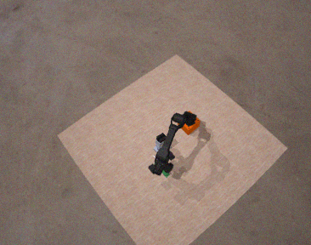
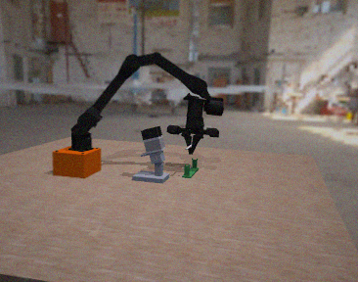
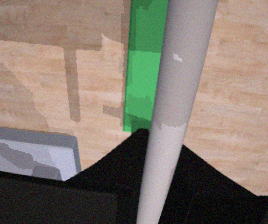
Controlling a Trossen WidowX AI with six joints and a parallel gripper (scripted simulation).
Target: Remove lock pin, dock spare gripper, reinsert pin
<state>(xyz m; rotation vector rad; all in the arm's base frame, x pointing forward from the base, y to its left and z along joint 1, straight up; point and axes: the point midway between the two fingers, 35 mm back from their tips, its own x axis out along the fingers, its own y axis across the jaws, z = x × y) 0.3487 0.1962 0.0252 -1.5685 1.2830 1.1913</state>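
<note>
The green cradle lies 5 cm below my gripper tip and 1 cm to the left of it. Also, from my gripper tip: spare gripper: 13 cm to the right, 8 cm behind, 5 cm above; mount: 13 cm to the right, 8 cm behind, 2 cm below.
</note>
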